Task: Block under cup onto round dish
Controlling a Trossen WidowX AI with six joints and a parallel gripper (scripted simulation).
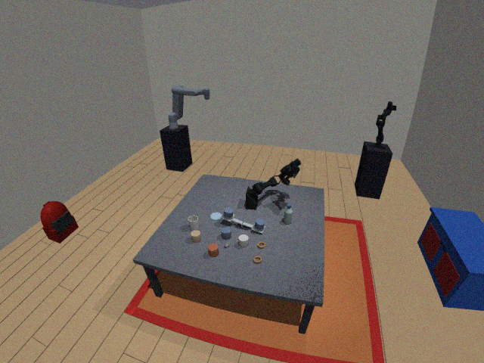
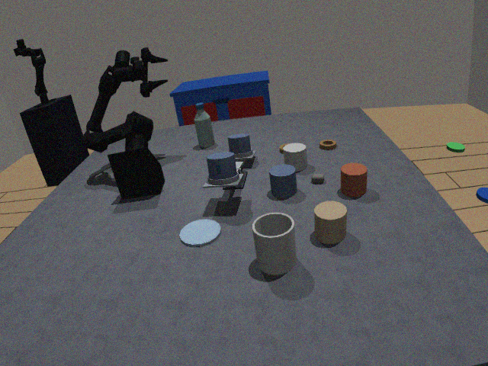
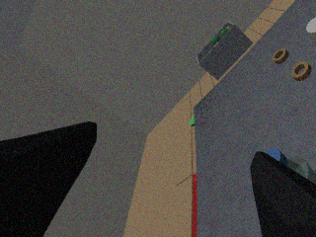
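My gripper tip is now 25 cm short of the grey block, 18 cm to the left of it and 28 cm above it. The rest, counted from my gripper tip: pale bottle (9 cm ahead, 1 cm to the left, 21 cm below); white cylinder (44 cm ahead, 27 cm to the right, 29 cm below); small balance (25 cm ahead, 32 cm to the right, 30 cm below).
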